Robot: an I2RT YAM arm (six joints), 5 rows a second.
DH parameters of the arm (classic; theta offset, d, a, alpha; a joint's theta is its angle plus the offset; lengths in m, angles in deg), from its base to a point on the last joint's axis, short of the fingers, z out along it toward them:
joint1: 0 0.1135 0.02 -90
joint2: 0 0 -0.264 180
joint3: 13.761 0 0.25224 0
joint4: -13.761 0 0.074 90
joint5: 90 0 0 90
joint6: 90 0.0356 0 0
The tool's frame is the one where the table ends.
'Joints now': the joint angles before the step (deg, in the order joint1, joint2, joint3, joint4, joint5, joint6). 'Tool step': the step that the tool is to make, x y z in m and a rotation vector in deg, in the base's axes. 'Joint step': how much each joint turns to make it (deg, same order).
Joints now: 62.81, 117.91, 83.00, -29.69, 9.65, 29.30
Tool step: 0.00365, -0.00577, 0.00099, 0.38, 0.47, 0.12
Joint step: -0.88, -0.84, -1.05, 0.44, -0.96, -0.65
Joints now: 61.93, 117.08, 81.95, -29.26, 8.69, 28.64
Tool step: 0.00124, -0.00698, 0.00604, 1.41, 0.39, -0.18
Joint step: -0.70, -1.90, -1.57, 0.72, -1.14, -0.02
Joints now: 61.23, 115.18, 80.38, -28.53, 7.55, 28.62
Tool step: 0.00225, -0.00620, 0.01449, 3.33, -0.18, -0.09
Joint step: -0.83, -2.80, -1.18, 1.37, -1.64, 0.04
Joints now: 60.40, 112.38, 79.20, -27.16, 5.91, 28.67
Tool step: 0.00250, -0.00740, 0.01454, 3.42, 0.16, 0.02
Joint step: -1.00, -2.85, -1.14, 1.17, -2.12, 0.08
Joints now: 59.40, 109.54, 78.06, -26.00, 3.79, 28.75
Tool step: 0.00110, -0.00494, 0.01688, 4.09, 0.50, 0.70
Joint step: -0.75, -2.67, -0.39, 0.96, -2.91, 0.22
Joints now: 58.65, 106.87, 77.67, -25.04, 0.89, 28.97
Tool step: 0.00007, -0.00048, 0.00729, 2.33, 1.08, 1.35
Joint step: -0.28, -0.85, 0.22, 0.35, -2.69, -0.04
